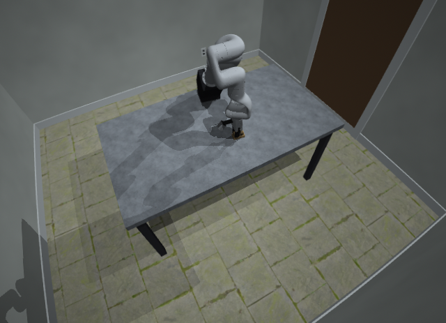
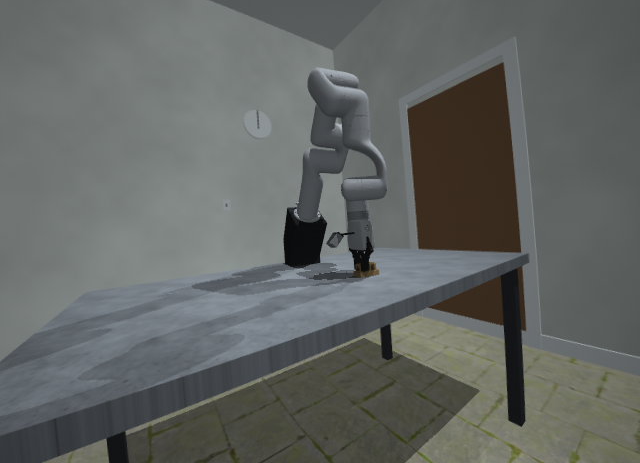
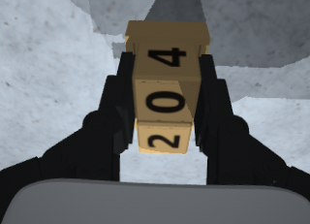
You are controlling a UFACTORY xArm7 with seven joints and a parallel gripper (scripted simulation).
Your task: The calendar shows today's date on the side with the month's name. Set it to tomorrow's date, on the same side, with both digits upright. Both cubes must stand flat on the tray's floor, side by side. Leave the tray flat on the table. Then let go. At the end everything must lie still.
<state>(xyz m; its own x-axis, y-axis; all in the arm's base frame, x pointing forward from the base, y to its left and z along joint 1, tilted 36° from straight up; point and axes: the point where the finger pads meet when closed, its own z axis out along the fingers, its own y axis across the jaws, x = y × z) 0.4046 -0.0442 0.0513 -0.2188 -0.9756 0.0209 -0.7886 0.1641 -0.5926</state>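
My gripper is now 20 mm to the right of the wooden calendar tray and 30 mm above it.
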